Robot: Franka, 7 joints.
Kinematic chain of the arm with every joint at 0, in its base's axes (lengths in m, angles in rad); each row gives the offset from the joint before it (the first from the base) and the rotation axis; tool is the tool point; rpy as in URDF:
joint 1: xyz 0 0 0.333 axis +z
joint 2: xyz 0 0 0 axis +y
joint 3: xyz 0 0 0.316 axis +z
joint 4: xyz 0.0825 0 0 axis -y
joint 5: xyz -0.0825 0 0.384 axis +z
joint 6: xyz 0 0 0 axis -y
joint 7: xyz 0.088 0 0 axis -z
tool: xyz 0 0 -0.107 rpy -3.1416 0 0
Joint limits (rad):
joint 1: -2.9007..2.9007
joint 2: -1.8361..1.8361
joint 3: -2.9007..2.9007
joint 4: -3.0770..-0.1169
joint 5: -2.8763..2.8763
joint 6: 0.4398..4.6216
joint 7: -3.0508..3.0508
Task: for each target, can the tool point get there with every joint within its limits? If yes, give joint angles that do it. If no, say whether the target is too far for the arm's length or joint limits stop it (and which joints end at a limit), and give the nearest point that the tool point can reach.
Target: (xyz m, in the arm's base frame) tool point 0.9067 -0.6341 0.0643
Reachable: no: too far | nearest point 0.6832 -0.4778 0.1305 | short by 0.281 m
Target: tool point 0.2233 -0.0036 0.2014
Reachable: yes | joints -0.6890 0.6295 1.0024 -2.7044 2.2001 4.2421 -2.1472
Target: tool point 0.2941 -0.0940 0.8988
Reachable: yes | joints -1.8025 0.9016 2.2742 -1.7412 -1.2444 3.8033 -1.6507
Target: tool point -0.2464 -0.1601 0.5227
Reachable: yes | joints -1.5848 -0.7318 -0.4650 -2.4075 2.2597 4.0690 -2.3779
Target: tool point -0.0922 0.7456 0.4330
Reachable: yes | joints 1.2982 0.6971 0.4230 -1.2886 1.3832 1.8944 -1.0377
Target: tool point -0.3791 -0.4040 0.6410
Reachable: yes | joints -2.3046 -0.1428 0.0890 -2.0033 0.9238 3.0656 2.0062
